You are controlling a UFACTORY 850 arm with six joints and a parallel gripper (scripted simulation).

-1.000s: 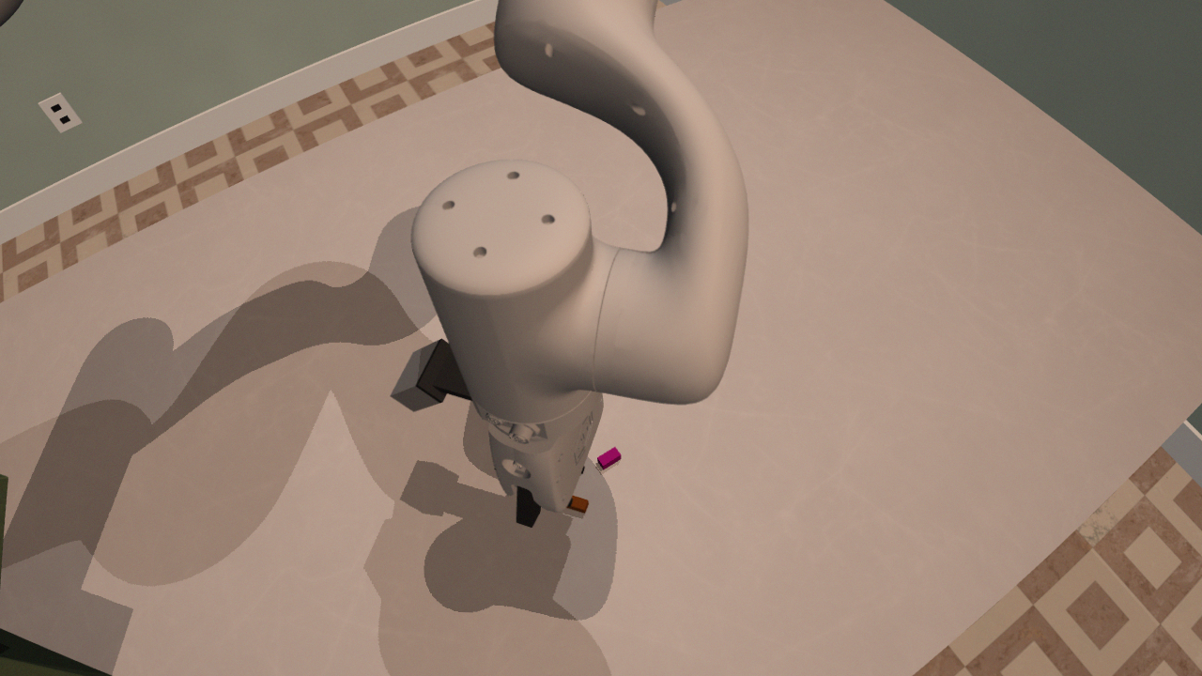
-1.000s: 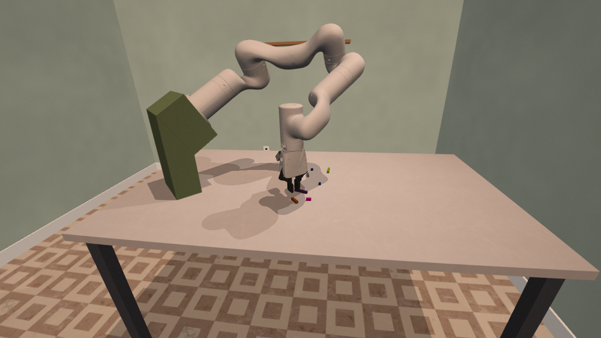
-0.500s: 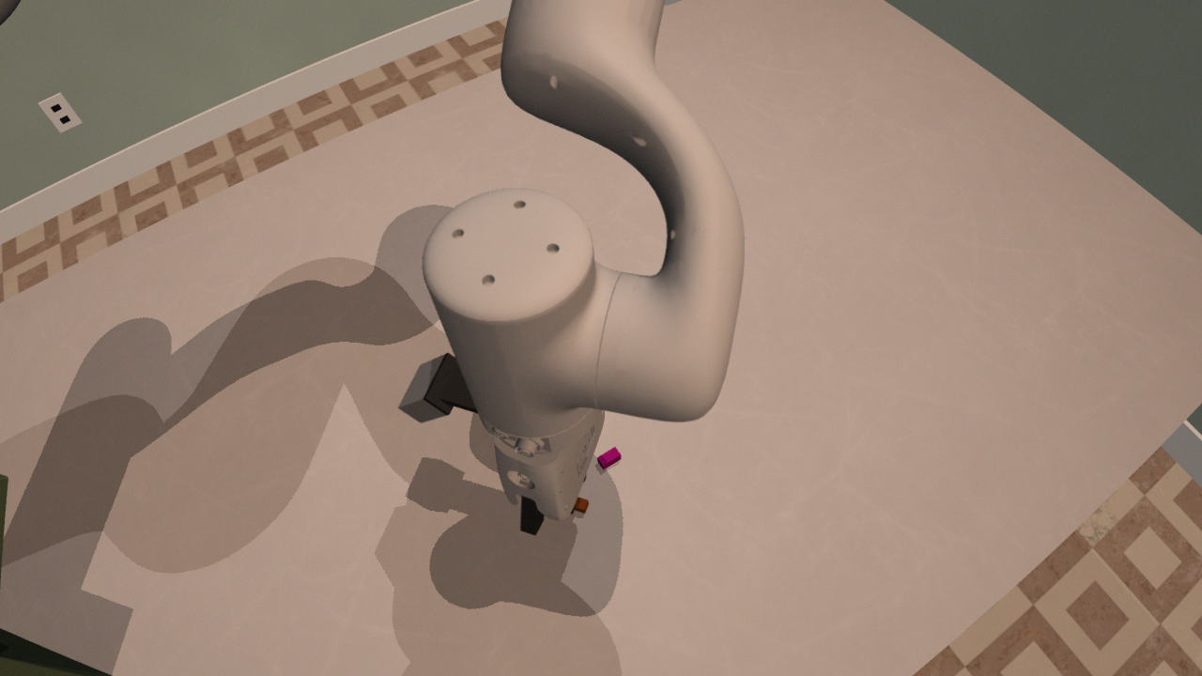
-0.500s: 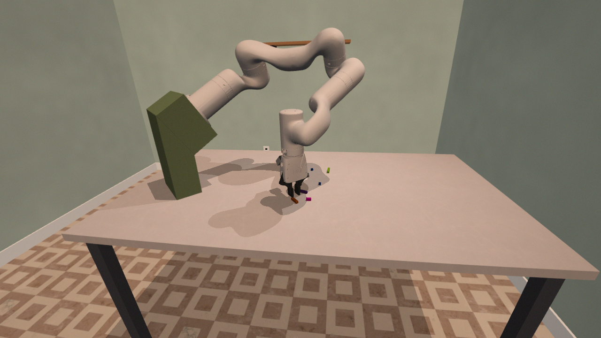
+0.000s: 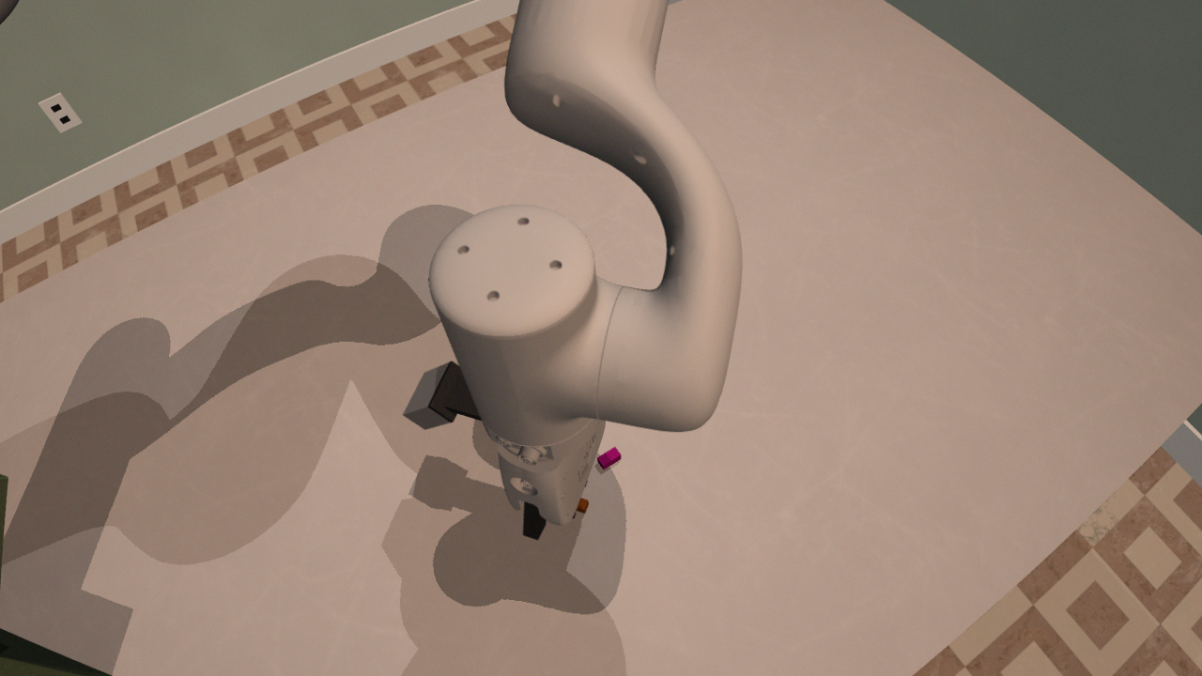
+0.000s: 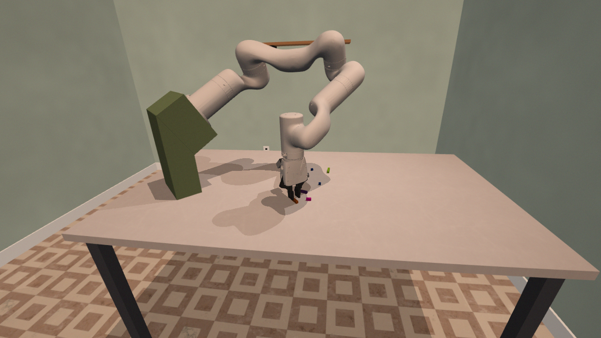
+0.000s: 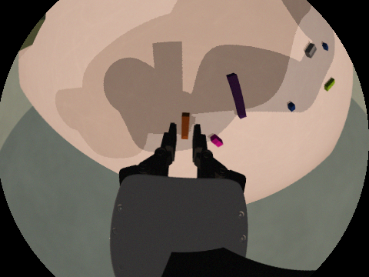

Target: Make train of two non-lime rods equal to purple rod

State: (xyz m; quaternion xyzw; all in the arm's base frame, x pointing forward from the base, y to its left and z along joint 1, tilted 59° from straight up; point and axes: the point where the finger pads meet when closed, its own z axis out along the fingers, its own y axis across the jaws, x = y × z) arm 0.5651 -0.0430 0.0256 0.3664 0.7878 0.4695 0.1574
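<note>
Now: the orange rod 30 mm below my hand. From my hand the other things lie so: magenta rod: 50 mm ahead, 30 mm to the left, 30 mm below; then grey rod: 250 mm to the left, 50 mm behind, 30 mm below; then purple rod: 80 mm to the left, 30 mm below, 10 mm behind.
</note>
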